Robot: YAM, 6 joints.
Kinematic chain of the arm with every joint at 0, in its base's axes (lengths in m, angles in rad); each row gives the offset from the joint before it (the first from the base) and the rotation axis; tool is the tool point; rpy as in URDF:
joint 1: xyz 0 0 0.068 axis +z
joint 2: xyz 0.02 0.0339 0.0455 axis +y
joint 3: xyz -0.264 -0.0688 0 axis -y
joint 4: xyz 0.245 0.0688 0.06 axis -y
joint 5: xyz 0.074 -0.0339 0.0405 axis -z
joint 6: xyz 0.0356 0 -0.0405 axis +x
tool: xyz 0 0 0 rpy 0 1.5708 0
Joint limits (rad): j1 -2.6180..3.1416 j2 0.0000..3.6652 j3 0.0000..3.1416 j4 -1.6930..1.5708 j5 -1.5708..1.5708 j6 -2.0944..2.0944
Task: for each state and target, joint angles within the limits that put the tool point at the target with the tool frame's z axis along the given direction. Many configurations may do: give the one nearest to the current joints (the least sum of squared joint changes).
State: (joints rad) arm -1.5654 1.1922 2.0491 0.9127 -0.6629 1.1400
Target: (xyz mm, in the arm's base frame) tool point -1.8 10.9 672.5 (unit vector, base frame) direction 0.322 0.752 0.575
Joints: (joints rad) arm -2.2669 1.4347 2.3742 1.5690 0.2373 1.1400
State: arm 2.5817 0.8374 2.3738 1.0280 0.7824 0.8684
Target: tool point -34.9 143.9 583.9 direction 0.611 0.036 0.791
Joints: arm 1.9489 1.2915 1.5317 1.5688 0.6200 0.8684
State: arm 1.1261 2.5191 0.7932 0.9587 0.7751 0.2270
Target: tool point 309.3 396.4 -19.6 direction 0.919 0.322 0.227
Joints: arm 0.9478 2.9218 1.6301 1.5689 0.5926 0.2270
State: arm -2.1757 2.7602 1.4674 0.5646 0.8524 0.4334
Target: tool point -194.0 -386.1 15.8 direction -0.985 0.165 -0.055
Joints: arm -1.9560 2.5461 1.1982 1.0999 1.3448 0.4334
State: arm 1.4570 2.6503 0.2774 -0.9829 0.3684 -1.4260
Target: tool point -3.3 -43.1 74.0 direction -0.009 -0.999 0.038
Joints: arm 1.1939 2.6403 0.0020 -0.5441 0.3676 -1.4260
